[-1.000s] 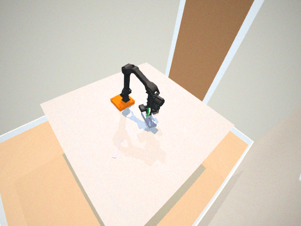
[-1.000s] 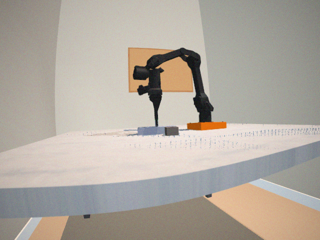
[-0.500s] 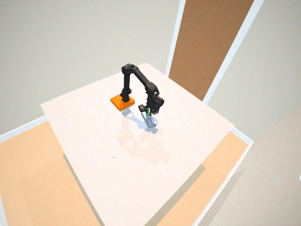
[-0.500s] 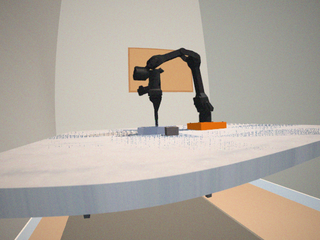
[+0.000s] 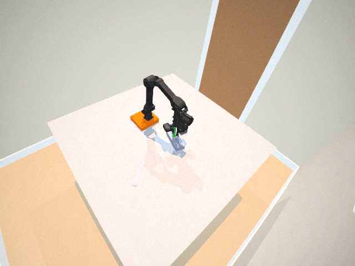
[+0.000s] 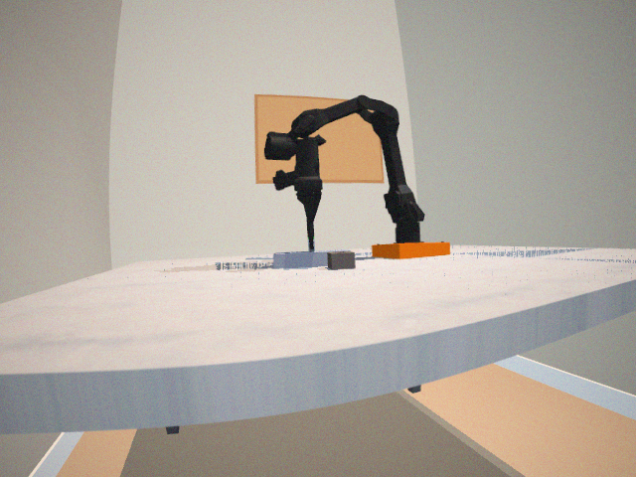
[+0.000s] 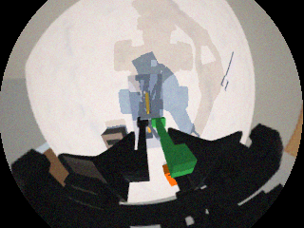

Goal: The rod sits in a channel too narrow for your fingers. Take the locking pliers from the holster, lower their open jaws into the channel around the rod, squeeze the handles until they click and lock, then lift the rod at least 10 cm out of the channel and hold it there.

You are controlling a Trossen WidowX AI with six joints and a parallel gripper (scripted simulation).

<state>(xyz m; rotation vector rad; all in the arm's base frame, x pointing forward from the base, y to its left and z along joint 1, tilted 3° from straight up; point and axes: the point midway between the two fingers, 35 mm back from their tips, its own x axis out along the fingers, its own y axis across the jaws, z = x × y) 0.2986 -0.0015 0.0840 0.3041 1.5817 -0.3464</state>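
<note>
Now: the pale blue channel block 80 mm below my gripper tip. Also, from my gripper tip: yellow rod 90 mm below; grey holster 110 mm to the left, 90 mm below, 20 mm behind; black handle 10 mm to the left, 10 mm ahead.
</note>
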